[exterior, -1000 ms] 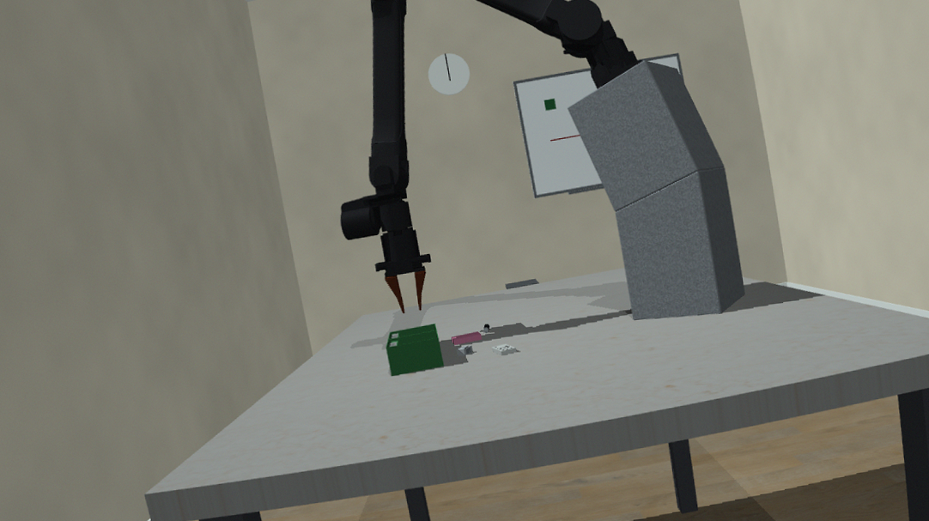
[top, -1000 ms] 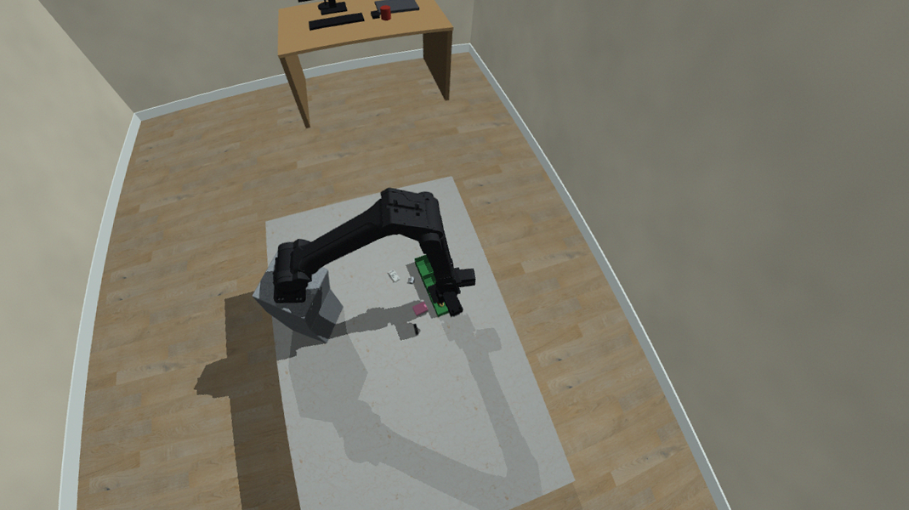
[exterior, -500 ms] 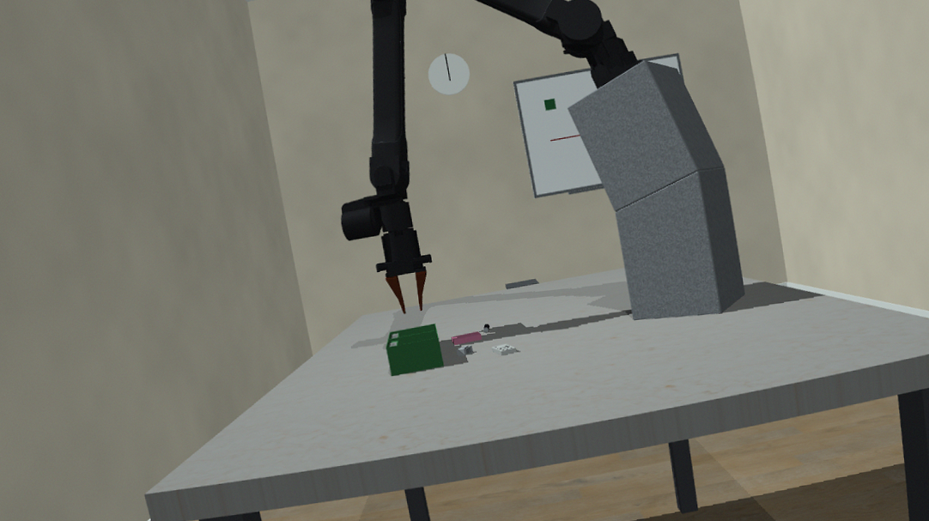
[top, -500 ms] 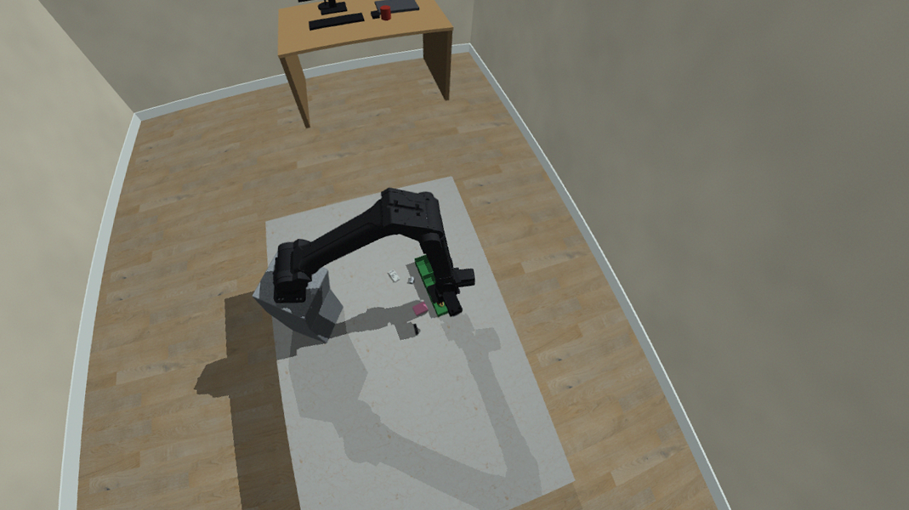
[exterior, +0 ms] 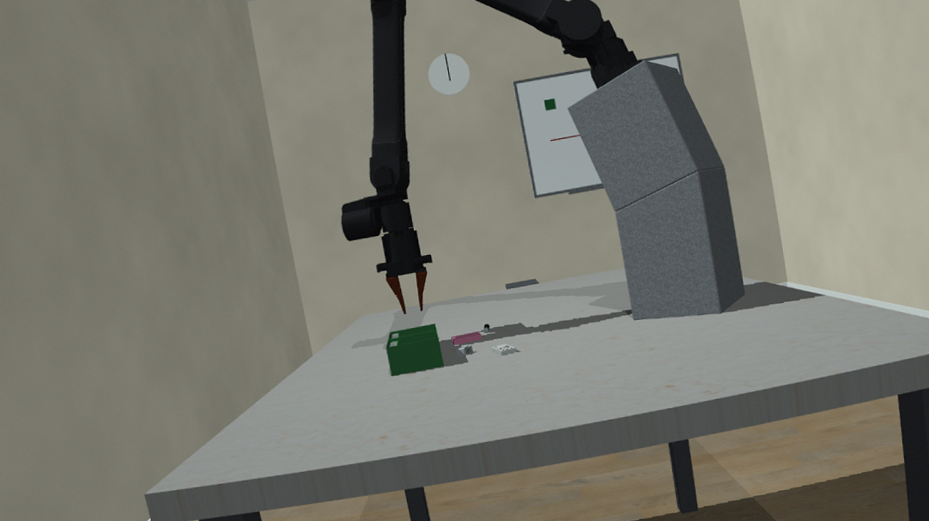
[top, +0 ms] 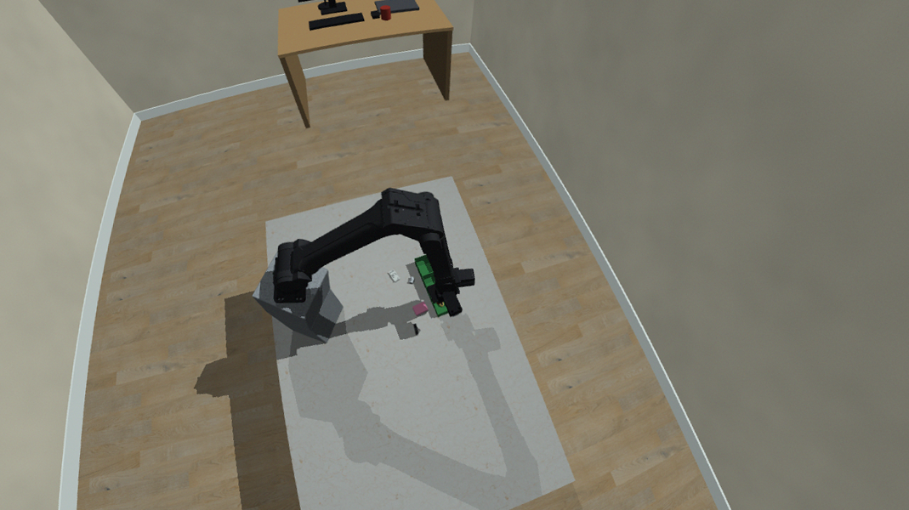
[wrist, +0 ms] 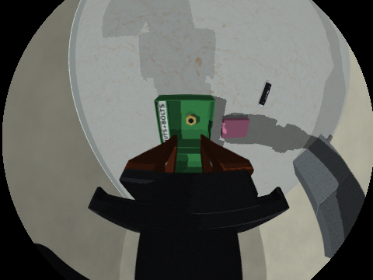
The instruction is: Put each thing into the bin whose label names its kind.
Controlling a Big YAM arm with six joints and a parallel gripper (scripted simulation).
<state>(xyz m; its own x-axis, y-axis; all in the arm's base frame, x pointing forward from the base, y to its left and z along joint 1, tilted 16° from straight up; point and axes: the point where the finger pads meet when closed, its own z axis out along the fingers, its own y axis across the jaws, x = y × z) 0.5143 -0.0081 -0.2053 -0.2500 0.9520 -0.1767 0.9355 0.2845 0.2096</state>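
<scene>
The grey-white piece is 11 cm behind my hand, 12 cm to the left of it and 7 cm below it. Round my hand: pink eraser 9 cm behind, 7 cm below; brass nut 7 cm below; black battery 12 cm behind, 8 cm to the right, 7 cm below.
</scene>
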